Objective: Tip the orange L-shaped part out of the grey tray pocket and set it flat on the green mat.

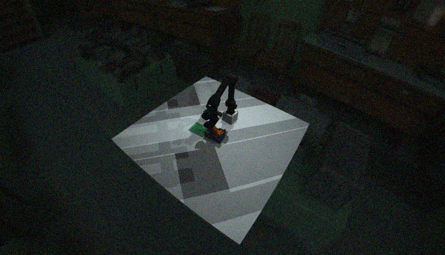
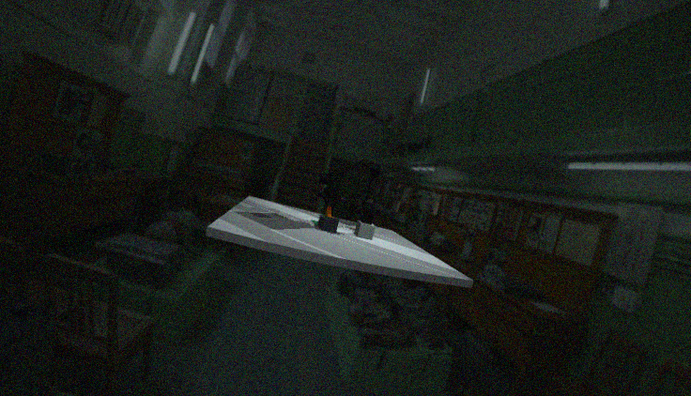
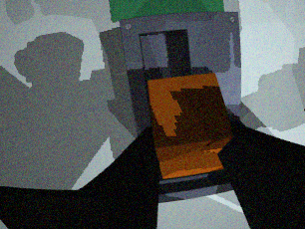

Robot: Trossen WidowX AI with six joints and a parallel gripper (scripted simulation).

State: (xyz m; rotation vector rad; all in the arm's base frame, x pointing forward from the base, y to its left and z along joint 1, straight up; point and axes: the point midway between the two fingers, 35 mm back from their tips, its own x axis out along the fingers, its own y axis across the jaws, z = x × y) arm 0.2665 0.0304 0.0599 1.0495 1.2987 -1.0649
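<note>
My gripper tip is 14 cm to the left of the green mat, 13 cm above it and 1 cm short of it. Also, from my gripper tip: orange L-shaped part 3 cm to the left, 3 cm below, 2 cm behind.
</note>
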